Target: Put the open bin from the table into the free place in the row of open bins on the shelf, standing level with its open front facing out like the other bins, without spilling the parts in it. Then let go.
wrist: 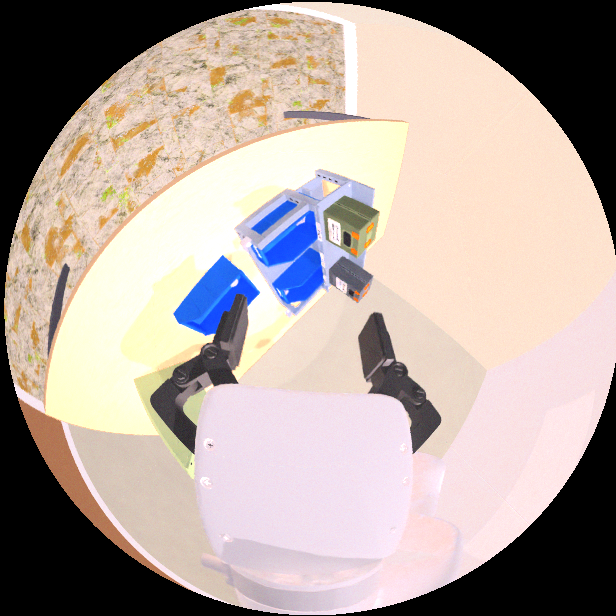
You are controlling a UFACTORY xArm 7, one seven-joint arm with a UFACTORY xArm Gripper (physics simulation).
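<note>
In the wrist view a blue open bin [213,295] lies on the pale yellow table top, apart from the shelf. The light grey shelf [298,241] stands beyond it and holds two blue bins [285,232] [298,278] in a row. My gripper [307,324] is open and empty, with both black fingers spread wide. Its left fingertip shows just in front of the loose bin's near edge; whether it touches cannot be told. The parts inside the loose bin are not visible.
A green box [350,225] and a small dark grey box [351,279] sit on the shelf's right side. The table edge curves from the left round to the top. A patterned wall fills the upper left, with a plain beige wall on the right.
</note>
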